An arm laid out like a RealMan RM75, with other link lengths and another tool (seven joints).
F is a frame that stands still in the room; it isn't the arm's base.
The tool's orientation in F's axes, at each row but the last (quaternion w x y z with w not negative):
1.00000, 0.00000, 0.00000, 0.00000
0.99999, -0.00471, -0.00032, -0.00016
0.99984, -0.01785, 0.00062, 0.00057
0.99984, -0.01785, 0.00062, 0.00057
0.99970, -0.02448, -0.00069, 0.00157
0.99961, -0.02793, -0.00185, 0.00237
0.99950, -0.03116, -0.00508, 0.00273
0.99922, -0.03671, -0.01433, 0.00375
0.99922, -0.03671, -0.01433, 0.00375
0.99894, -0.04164, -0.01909, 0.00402
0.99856, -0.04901, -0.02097, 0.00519
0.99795, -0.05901, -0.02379, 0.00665
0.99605, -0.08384, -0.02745, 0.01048
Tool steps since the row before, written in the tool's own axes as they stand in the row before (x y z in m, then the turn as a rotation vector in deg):
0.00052, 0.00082, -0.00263, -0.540, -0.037, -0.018
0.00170, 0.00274, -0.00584, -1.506, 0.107, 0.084
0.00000, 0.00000, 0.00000, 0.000, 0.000, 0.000
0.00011, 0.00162, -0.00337, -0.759, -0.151, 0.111
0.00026, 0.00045, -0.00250, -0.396, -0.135, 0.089
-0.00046, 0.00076, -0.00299, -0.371, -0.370, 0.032
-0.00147, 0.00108, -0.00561, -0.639, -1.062, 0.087
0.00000, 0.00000, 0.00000, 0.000, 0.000, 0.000
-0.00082, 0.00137, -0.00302, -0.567, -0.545, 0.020
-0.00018, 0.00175, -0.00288, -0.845, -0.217, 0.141
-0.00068, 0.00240, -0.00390, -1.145, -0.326, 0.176
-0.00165, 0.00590, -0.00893, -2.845, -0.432, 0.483
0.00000, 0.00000, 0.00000, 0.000, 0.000, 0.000
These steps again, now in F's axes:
0.00052, 0.00082, -0.00263, -0.540, -0.037, -0.018
0.00170, 0.00268, -0.00586, -1.506, 0.108, 0.082
0.00000, 0.00000, 0.00000, 0.000, 0.000, 0.000
0.00010, 0.00150, -0.00343, -0.759, -0.148, 0.117
0.00026, 0.00033, -0.00252, -0.396, -0.132, 0.095
-0.00045, 0.00059, -0.00303, -0.369, -0.369, 0.051
-0.00142, 0.00072, -0.00568, -0.634, -1.058, 0.147
0.00000, 0.00000, 0.00000, 0.000, 0.000, 0.000
-0.00074, 0.00114, -0.00313, -0.564, -0.547, 0.044
-0.00008, 0.00150, -0.00302, -0.848, -0.213, 0.127
-0.00053, 0.00200, -0.00414, -1.149, -0.321, 0.160
-0.00128, 0.00478, -0.00963, -2.860, -0.418, 0.397
0.00000, 0.00000, 0.00000, 0.000, 0.000, 0.000

